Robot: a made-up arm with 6 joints.
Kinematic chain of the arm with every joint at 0, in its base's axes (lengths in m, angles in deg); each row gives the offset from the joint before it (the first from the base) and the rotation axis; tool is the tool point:
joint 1: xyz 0 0 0.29 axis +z
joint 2: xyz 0 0 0 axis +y
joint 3: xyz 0 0 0.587 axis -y
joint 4: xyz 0 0 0 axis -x
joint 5: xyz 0.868 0 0 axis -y
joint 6: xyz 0 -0.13 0 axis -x
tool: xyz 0 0 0
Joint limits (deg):
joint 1: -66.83..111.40
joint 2: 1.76..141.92
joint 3: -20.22..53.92
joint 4: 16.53..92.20
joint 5: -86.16..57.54
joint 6: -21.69..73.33
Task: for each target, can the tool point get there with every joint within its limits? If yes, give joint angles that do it. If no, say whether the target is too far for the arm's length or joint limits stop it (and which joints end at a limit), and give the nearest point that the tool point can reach.
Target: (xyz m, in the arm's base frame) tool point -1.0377 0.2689 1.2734
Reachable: no: joint limits stop it (at a limit: joint 1, joint 2, joint 4) | nearest point -0.2798 0.7003 1.3547 | short by 0.876 m
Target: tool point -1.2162 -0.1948 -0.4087
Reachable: no: joint limits stop it (at a limit: joint 2, joint 3, joint 4) | nearest point -0.4637 -0.0743 -0.4735 | short by 0.765 m
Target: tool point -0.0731 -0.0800 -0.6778
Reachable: yes | joints -26.41 119.14 -14.49 36.74 42.64 30.73
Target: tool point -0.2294 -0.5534 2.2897
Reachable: no: too far | nearest point 0.1113 -0.4631 1.6251 | short by 0.752 m
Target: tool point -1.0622 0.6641 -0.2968
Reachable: no: joint limits stop it (at a limit: joint 1, joint 4) | nearest point -0.3717 0.9347 -0.2968 | short by 0.742 m
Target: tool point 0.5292 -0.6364 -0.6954
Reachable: yes | joints -43.19 104.96 26.60 38.43 22.32 57.98
